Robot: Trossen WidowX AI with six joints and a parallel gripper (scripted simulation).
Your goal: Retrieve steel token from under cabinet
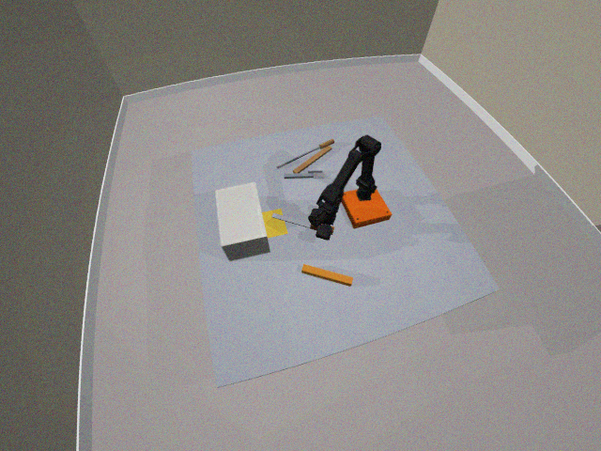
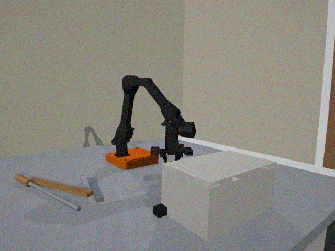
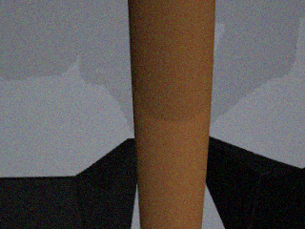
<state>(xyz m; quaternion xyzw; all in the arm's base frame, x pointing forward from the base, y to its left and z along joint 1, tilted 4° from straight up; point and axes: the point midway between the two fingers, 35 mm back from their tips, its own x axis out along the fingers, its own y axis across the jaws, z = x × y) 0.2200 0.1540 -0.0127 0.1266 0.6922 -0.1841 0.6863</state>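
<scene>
My gripper tip is now 230 mm to the right of the orange flat bar, 40 mm short of it and 10 mm below it. Also, from my gripper tip: small grey token 340 mm ahead, 30 mm to the right, 10 mm below; wooden stick 470 mm to the right, 10 mm behind.
</scene>
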